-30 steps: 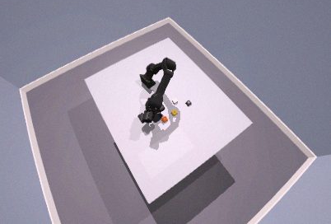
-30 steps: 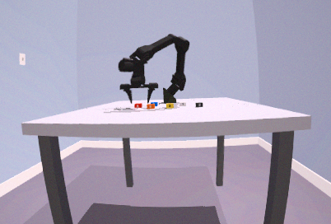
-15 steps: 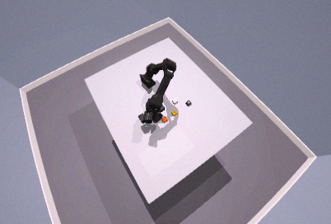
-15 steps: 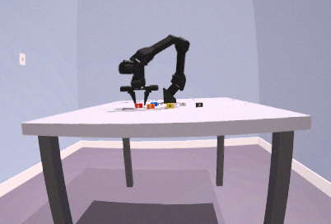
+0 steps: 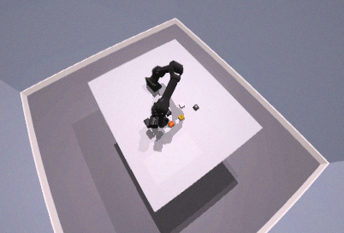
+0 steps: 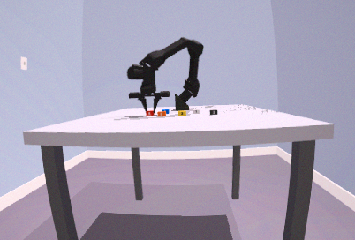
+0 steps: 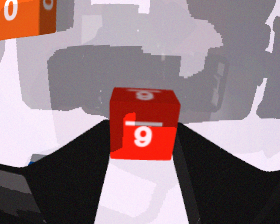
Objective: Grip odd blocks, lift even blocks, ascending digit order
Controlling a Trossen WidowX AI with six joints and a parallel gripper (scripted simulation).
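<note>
Right now the red block is right at my gripper tip. From my gripper tip the other things lie so: yellow block 16 cm to the left, 5 cm ahead; blue block 6 cm to the left, 6 cm behind; orange block 7 cm to the left, 6 cm ahead.
</note>
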